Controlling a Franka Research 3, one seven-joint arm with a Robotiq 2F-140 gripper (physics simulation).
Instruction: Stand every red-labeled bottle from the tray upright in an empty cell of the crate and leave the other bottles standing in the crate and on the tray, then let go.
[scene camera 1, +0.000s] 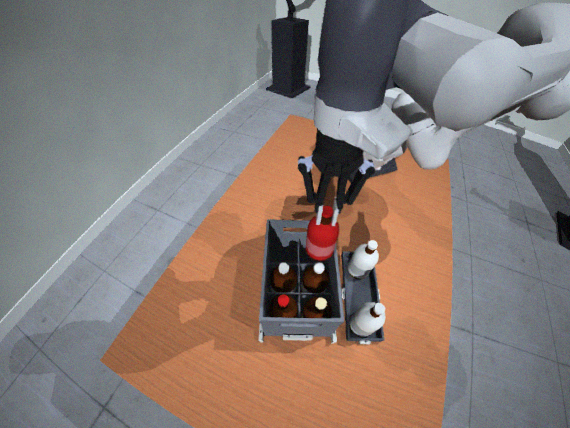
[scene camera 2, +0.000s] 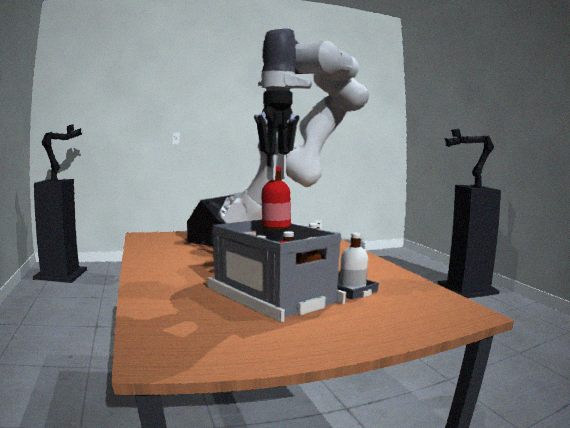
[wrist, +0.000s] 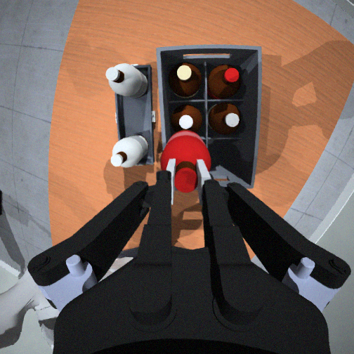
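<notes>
My gripper (scene camera 1: 328, 215) (scene camera 2: 279, 169) (wrist: 185, 169) is shut on the neck of a red-labeled bottle (scene camera 1: 322, 239) (scene camera 2: 276, 207) (wrist: 185, 149). The bottle hangs upright over the far right cell of the grey crate (scene camera 1: 272, 327) (scene camera 2: 302, 287) (wrist: 259, 100), as seen in scene camera 1, its base near rim height. The far left cell beside it is empty. Four cells hold brown bottles: two white-capped (scene camera 1: 283, 280) (scene camera 1: 316, 280), one red-capped (scene camera 1: 283, 301) and one cream-capped (scene camera 1: 321, 304). Two white bottles (scene camera 1: 363, 261) (scene camera 1: 367, 321) (wrist: 131, 81) (wrist: 132, 150) stand on the tray (scene camera 1: 361, 295) (wrist: 135, 117).
The tray lies close along the crate's right side in scene camera 1. Pale strips (scene camera 2: 245, 299) (scene camera 2: 312, 305) lie against the crate's base. The crate's walls and dividers surround the cells. Black pedestals (scene camera 2: 55, 230) (scene camera 2: 471, 240) stand beyond the table (scene camera 2: 300, 360).
</notes>
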